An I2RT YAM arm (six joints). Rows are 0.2 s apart.
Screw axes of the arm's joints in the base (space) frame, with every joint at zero. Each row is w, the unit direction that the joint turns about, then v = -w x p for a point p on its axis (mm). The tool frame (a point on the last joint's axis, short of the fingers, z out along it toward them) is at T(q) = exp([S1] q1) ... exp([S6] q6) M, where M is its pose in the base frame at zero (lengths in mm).
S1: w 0 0 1 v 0 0 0
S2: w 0 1 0 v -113.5 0 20
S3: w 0 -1 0 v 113.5 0 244
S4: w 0 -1 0 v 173.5 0 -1
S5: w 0 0 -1 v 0 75 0
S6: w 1 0 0 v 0 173.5 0
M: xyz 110.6 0 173.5 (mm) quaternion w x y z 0.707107 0 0.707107 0
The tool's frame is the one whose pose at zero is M.
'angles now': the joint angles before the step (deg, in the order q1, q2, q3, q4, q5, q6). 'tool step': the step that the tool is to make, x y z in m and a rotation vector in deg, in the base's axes. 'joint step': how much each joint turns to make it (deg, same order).
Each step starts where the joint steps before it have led.
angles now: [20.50, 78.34, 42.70, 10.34, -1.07, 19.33]
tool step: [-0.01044, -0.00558, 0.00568, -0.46, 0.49, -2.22]
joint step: [-0.06, -3.37, -0.86, -3.13, 2.06, 0.70]
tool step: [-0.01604, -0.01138, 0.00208, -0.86, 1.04, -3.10]
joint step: [-0.78, -4.87, -2.24, -3.92, 2.28, 0.64]
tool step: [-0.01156, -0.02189, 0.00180, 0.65, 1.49, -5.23]
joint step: [-3.69, -4.61, -1.77, -4.16, 0.86, 1.67]
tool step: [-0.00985, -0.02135, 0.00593, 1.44, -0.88, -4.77]
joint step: [-4.34, -4.47, -1.37, -1.99, -0.18, 1.26]
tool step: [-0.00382, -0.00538, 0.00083, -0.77, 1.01, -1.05]
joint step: [-1.07, -1.17, 0.06, -2.34, 0.24, -0.51]
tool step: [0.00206, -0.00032, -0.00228, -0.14, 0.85, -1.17]
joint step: [-0.02, 0.83, 0.21, -0.29, 1.00, 0.58]
